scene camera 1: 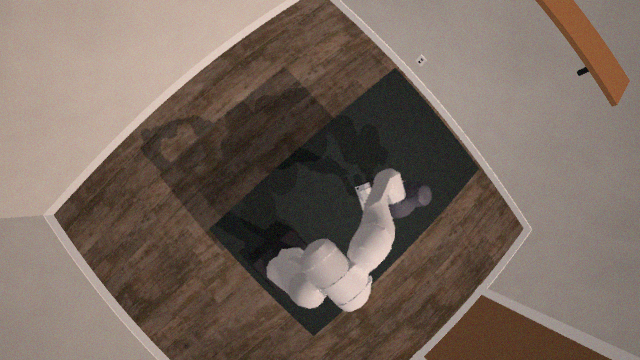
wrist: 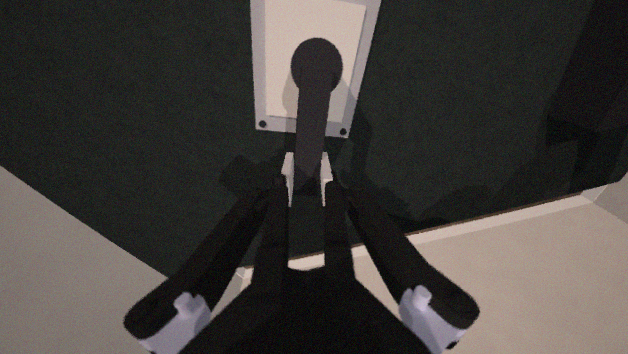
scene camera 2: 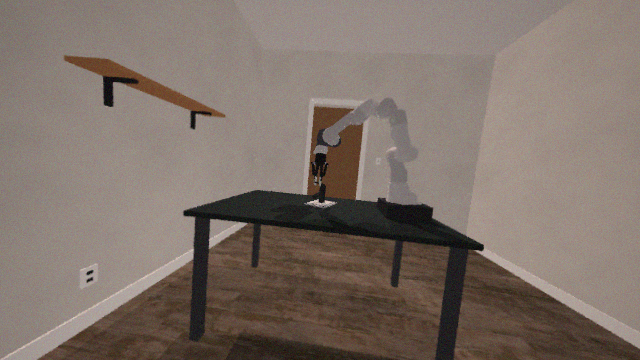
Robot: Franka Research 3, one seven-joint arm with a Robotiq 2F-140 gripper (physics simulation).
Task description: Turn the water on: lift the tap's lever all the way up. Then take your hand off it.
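The dark tap (scene camera 2: 322,194) (wrist: 317,60) stands upright on a white base plate (scene camera 1: 364,196) (wrist: 258,75) on the table. Its lever (wrist: 312,125) runs from the round top of the tap down the wrist view, between my two pale finger pads. My gripper (scene camera 2: 317,182) (wrist: 307,163) points down at the tap's top and is shut on the lever near its outer end. The lever's exact tilt is hard to tell; in the second scene view it is small and partly merges with the fingertips. In the first scene view the arm hides the gripper and tap.
The dark table (scene camera 1: 310,205) (scene camera 2: 240,207) carries the arm's black base (scene camera 2: 407,211), to the right of the tap in the second scene view. A wooden shelf (scene camera 1: 590,47) (scene camera 2: 150,86) is on the wall. A brown door (scene camera 2: 345,150) is at the back.
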